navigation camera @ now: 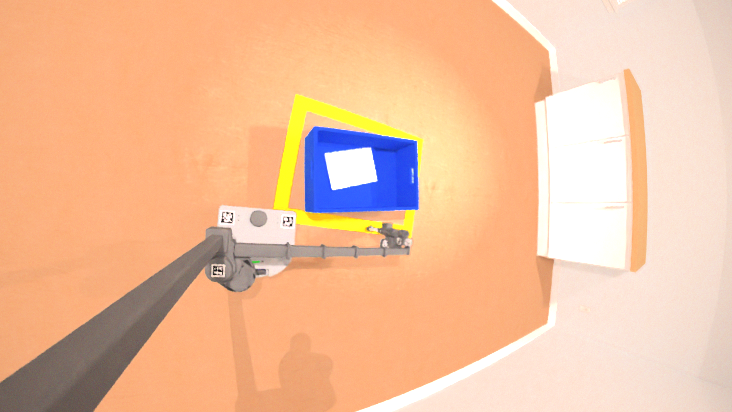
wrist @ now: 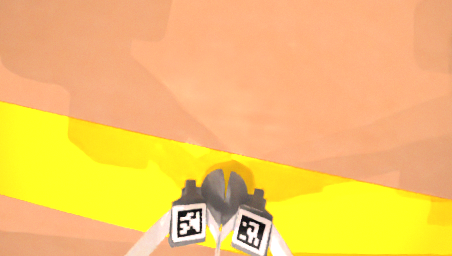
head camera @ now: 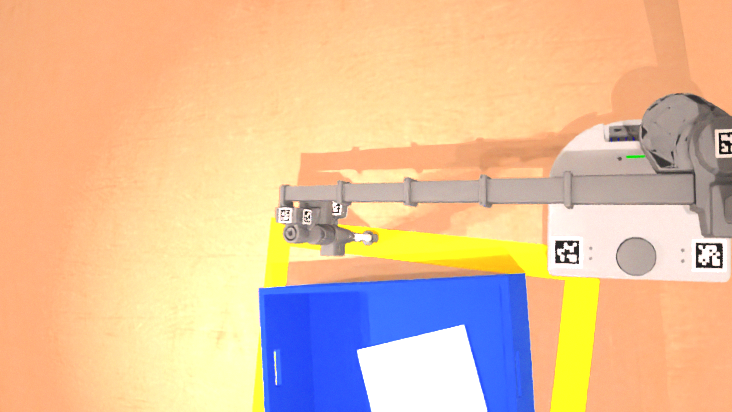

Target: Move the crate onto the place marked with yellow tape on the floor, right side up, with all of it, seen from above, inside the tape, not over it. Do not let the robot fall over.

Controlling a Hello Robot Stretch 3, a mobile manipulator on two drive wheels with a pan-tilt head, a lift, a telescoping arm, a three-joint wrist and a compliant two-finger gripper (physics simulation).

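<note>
The blue crate is right side up, with a white sheet inside. The yellow tape runs around it. In the navigation view the crate's right end hides part of the right strip; on the left, floor shows between crate and tape. Whether its base lies over the tape there is hidden. My gripper is shut and empty, its tips nearly together. It is above the tape strip nearest the arm, apart from the crate's long side.
My base stands at a tape corner and covers a bit of it. The extended arm runs alongside the crate's long side, outside the tape. A white cabinet stands at the wall on the right of the navigation view.
</note>
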